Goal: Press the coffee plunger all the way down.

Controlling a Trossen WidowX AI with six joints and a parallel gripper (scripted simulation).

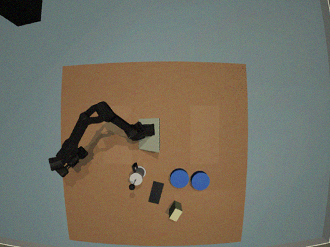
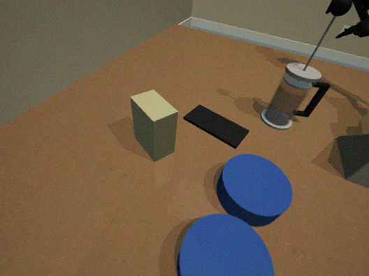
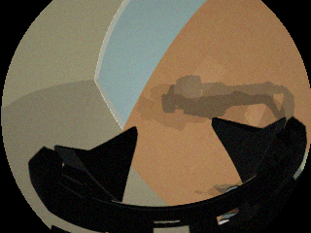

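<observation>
The coffee press is 10 cm ahead of my gripper tip, 37 cm to the left of it and 4 cm below it.
</observation>
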